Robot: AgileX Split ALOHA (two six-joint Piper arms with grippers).
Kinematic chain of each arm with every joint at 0, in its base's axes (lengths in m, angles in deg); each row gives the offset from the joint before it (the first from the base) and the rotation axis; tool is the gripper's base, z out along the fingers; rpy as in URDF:
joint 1: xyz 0 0 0.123 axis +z
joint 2: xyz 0 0 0 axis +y
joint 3: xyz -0.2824 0 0.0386 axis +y
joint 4: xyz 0.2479 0 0.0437 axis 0.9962 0 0.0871
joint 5: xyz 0 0 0 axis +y
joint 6: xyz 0.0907 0 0.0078 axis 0.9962 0 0.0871
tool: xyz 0 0 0 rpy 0 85 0
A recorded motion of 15 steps. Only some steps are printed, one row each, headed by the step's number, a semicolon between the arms.
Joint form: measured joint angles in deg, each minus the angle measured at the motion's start. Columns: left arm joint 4, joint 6, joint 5, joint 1, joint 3, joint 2; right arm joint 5, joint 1, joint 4, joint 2, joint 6, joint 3.
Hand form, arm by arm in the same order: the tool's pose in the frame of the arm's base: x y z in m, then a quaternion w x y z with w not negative. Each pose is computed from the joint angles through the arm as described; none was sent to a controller.
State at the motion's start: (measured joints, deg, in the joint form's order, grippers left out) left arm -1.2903 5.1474 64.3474 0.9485 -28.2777 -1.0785; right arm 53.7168 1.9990 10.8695 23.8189 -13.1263 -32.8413
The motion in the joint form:
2: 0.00 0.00 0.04 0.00 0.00 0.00; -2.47 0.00 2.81 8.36 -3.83 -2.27
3: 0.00 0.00 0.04 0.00 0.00 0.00; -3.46 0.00 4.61 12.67 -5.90 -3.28
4: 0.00 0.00 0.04 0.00 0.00 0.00; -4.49 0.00 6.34 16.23 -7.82 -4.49
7: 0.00 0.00 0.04 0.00 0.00 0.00; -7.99 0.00 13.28 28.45 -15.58 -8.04
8: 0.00 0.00 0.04 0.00 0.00 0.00; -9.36 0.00 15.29 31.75 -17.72 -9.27
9: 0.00 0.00 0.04 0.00 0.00 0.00; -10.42 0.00 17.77 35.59 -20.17 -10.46
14: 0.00 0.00 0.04 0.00 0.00 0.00; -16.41 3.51 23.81 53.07 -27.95 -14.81
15: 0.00 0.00 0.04 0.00 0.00 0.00; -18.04 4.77 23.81 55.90 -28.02 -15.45
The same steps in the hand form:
2: -0.0097 -0.0020 0.2702 0.49962 0.03259 0.86549 0.01536; 0.0921 0.0200 0.3018 0.40501 -0.11889 0.90438 0.06264
3: -0.0097 -0.0020 0.2702 0.49962 0.03259 0.86549 0.01536; 0.1067 0.0224 0.3014 0.38909 -0.12746 0.90953 0.07159
4: -0.0097 -0.0020 0.2702 0.49962 0.03259 0.86549 0.01536; 0.1195 0.0246 0.3026 0.38112 -0.13461 0.91120 0.07962
7: -0.0097 -0.0020 0.2702 0.49962 0.03259 0.86549 0.01536; 0.1648 0.0325 0.2976 0.35253 -0.15857 0.91561 0.11065
8: -0.0097 -0.0020 0.2702 0.49962 0.03259 0.86549 0.01536; 0.1782 0.0343 0.2964 0.35098 -0.16229 0.91465 0.11785
9: -0.0097 -0.0020 0.2702 0.49962 0.03259 0.86549 0.01536; 0.1930 0.0367 0.2923 0.34359 -0.16575 0.91539 0.12862
14: -0.0097 -0.0020 0.2702 0.49962 0.03259 0.86549 0.01536; 0.2543 0.0561 0.2527 0.29467 -0.19559 0.92317 0.15056
15: -0.0097 -0.0020 0.2702 0.49962 0.03259 0.86549 0.01536; 0.2631 0.0617 0.2437 0.28690 -0.19974 0.92499 0.14892

